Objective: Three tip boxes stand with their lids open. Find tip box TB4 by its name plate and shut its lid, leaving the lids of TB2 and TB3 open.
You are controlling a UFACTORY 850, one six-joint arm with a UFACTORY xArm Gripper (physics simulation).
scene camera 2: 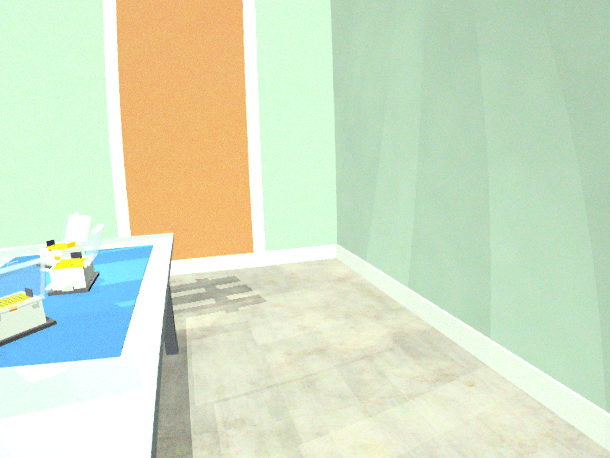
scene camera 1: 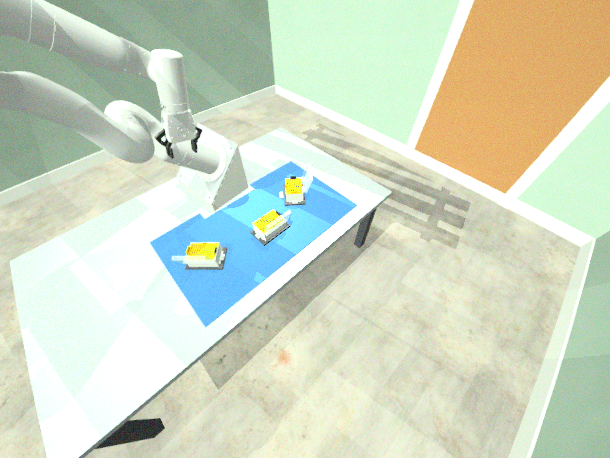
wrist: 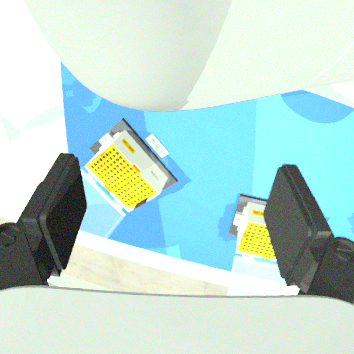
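Tip box TB4 (scene camera 1: 204, 260) (scene camera 2: 22, 319) (wrist: 122, 177), white with a yellow tip rack, stands near the mat's left end; its name plate (wrist: 157, 145) lies beside it, too blurred to read. Its clear lid (scene camera 1: 178, 258) (wrist: 103, 212) is open. TB3 (scene camera 1: 270, 229) (scene camera 2: 72, 277) (wrist: 256, 241) is the middle box, lid (wrist: 254, 270) open, partly hidden by a finger in the wrist view. TB2 (scene camera 1: 294, 192) (scene camera 2: 62, 247) is the far box, lid (scene camera 1: 307, 181) (scene camera 2: 78, 228) open. My gripper (scene camera 1: 183, 151) (wrist: 176, 184) is open and empty, high above the table; it does not show in scene camera 2.
The boxes stand on a blue mat (scene camera 1: 210, 300) (scene camera 2: 100, 325) (wrist: 205, 165) on a white table (scene camera 1: 100, 350) (scene camera 2: 75, 425) (wrist: 30, 165). The arm's base (scene camera 1: 230, 175) stands behind the mat. A white arm part (wrist: 150, 50) hides the top of the wrist view.
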